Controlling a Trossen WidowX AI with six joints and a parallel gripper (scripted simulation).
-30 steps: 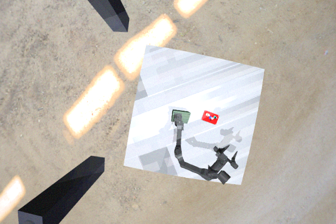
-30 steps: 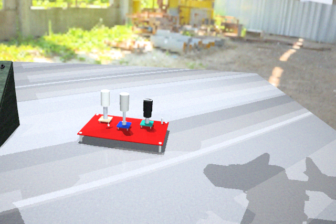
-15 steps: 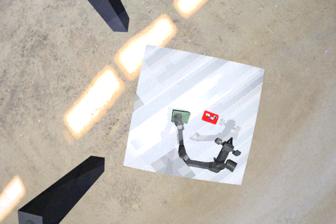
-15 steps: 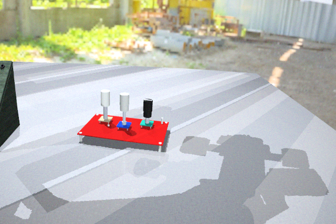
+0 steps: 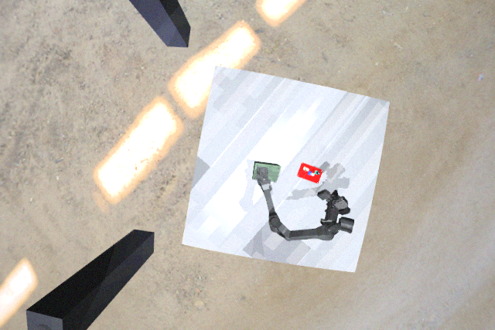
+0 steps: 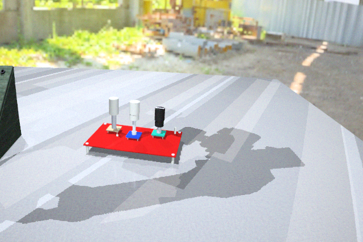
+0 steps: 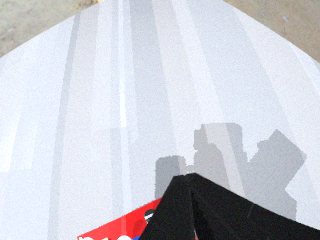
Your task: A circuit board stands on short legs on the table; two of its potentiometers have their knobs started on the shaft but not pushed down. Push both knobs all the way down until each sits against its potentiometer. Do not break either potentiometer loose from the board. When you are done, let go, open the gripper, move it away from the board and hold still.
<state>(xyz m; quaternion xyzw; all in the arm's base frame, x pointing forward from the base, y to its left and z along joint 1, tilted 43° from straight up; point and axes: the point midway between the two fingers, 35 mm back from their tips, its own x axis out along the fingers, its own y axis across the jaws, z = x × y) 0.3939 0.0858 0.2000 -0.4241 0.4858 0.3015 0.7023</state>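
My gripper tip is now 230 mm above the grey knob, 60 mm past it and 50 mm to the right of it. Also, from my gripper tip: blue potentiometer 250 mm below, 60 mm behind, 50 mm to the left; black knob 240 mm below, 60 mm to the left, 10 mm behind; teal potentiometer 260 mm below, 60 mm to the left, 10 mm behind.
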